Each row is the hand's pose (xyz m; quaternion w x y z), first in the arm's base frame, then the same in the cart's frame.
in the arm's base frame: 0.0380 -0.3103 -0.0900 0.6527 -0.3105 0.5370 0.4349
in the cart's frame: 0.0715 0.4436 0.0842 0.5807 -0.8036 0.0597 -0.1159
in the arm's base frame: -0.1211 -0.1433 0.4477 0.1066 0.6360 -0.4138 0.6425
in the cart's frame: -0.3411 0.6624 -0.2683 0.0131 -0.0459 0.0091 0.9988
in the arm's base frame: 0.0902 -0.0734 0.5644 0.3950 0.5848 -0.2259 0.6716
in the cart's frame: -0.3858 0.8959 -0.1868 0.2882 -0.2370 -0.0579 0.9260
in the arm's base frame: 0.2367 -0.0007 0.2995 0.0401 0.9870 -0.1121 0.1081
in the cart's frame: -0.1022 0.9288 -0.0625 0.3683 0.5233 0.0356 0.7677
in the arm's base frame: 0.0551 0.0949 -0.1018 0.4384 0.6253 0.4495 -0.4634
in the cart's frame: 0.2726 0.6981 -0.1595 0.8731 0.4590 -0.1617 -0.0283
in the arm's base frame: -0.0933 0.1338 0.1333 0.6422 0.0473 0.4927 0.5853
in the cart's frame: 0.0670 0.7198 -0.3494 0.6871 -0.6760 0.1349 0.2297
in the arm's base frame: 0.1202 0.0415 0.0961 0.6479 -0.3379 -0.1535 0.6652
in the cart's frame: 0.0819 0.7916 -0.1255 0.0918 -0.9113 -0.2613 0.3047
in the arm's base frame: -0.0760 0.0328 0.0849 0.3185 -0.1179 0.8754 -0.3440
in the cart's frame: 0.0644 0.6496 -0.2605 0.7489 -0.0574 0.1657 -0.6390
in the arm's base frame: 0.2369 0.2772 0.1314 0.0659 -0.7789 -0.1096 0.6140
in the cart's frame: 0.1747 1.0289 -0.1995 0.4208 0.8987 -0.0892 0.0852
